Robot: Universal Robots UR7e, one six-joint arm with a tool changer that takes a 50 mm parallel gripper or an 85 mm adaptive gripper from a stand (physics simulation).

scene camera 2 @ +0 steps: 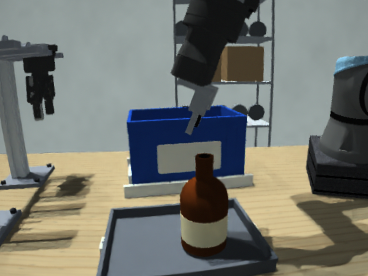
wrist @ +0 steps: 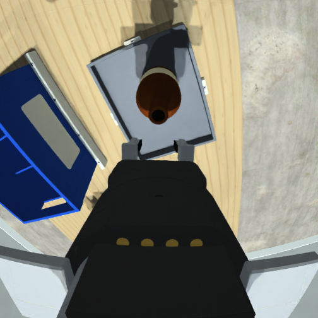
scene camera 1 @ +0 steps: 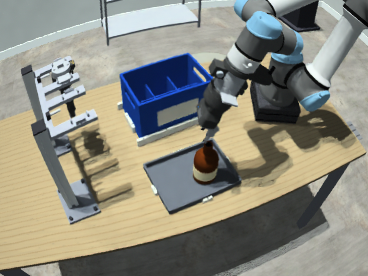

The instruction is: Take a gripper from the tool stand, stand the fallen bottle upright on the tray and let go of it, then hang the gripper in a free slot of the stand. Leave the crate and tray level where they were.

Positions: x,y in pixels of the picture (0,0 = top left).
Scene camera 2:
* brown bottle: 204,199
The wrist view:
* grey tray: 117,74
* blue crate: 51,162
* brown bottle: 158,97
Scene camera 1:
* grey tray: 172,175
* blue crate: 156,96
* brown bottle: 206,159
